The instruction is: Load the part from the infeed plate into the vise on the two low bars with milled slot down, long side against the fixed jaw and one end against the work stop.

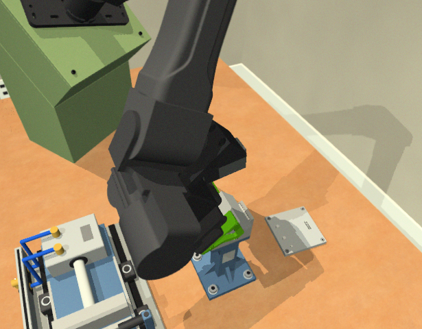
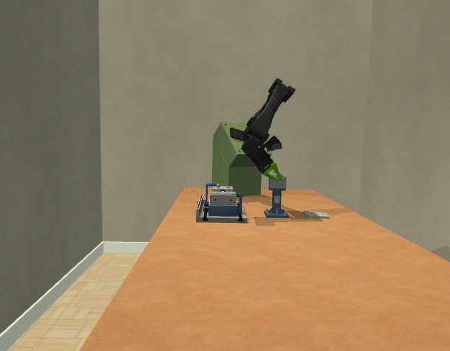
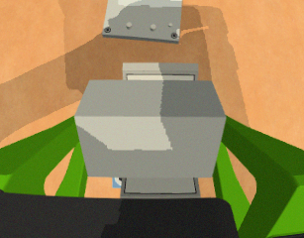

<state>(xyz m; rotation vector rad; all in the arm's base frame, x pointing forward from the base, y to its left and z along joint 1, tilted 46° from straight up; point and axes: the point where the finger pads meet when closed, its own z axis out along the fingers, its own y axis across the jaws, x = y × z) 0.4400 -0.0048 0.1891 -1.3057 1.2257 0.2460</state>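
Now: hand right at the grey part. Also, from my hand: infeed plate: 10 mm ahead, 170 mm to the left, 150 mm below; work stop: 50 mm ahead, 180 mm to the right, 60 mm below; white cylinder rod: 40 mm behind, 220 mm to the right, 70 mm below.
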